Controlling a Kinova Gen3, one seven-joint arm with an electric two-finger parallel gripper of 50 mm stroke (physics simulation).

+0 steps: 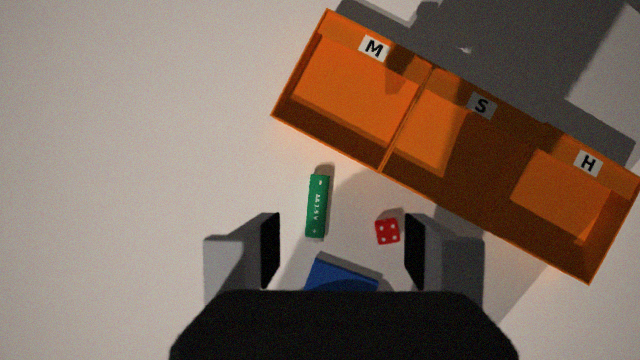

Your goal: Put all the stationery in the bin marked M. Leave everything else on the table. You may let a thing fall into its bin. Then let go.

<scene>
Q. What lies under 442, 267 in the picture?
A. My gripper.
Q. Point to a flat blue block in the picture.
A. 324, 276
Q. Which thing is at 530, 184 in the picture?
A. An orange bin.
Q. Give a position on a green AA battery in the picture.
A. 319, 184
</scene>
